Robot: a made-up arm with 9 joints. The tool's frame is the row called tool.
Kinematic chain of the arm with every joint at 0, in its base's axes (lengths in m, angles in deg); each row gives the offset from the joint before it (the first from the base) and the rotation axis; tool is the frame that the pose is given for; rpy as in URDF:
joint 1: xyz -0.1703 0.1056 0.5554 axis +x
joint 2: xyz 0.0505 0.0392 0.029 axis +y
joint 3: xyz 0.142 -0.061 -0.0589 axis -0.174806 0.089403 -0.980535
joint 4: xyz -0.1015 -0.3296 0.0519 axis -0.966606 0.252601 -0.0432
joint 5: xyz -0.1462 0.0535 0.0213 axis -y
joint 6: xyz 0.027 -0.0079 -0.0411 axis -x
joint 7: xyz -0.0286 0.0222 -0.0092 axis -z
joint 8: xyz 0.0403 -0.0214 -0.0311 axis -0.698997 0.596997 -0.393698
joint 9: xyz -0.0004 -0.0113 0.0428 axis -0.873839 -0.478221 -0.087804
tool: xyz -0.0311 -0.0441 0.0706 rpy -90 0 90
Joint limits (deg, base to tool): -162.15..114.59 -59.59..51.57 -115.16..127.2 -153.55..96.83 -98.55..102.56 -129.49..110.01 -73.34..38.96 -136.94..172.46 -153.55..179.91
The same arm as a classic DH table. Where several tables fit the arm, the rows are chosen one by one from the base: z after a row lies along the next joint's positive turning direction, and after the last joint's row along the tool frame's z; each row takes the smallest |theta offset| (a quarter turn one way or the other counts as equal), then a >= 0, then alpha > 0; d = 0 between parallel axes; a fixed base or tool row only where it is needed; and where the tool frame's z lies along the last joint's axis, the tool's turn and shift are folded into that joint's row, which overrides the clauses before.
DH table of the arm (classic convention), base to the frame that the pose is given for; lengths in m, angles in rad. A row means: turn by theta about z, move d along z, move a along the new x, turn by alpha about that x. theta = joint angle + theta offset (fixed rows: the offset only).
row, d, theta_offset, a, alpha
base (fixed), 0.5554, 1.5708, 0.1056, 1.5708
joint 1, -0.1198, 1.5708, 0.029, 1.5708
joint 2, -0.0248, -1.3944, -0.1501, 1.4813
joint 3, -0.0362, -1.3292, 0.3419, -1.3347
joint 4, 0.1788, -1.5386, -0.0278, -1.8262
joint 5, -0.0077, -0.0447, 0.0411, 1.5708
joint 6, 0.0016, -1.5708, 0.0222, -1.5708
joint 7, 0.0594, 0.7069, 0.0099, 1.1661
joint 8, -0.0761, -1.5079, 0.0359, 1.2027
joint 9, 0.0749, -0.5593, 0.0774, -0.5078
tool (fixed), -0.0239, 1.7524, 0, 0
Joint limits (rad, base to tool): -2.8301..2 -1.04..0.9001 -2.0099..2.2201 -2.68..1.69 -1.72..1.79 -2.26..1.92 -1.28..0.68 -2.3901..3.01 -2.68..3.14

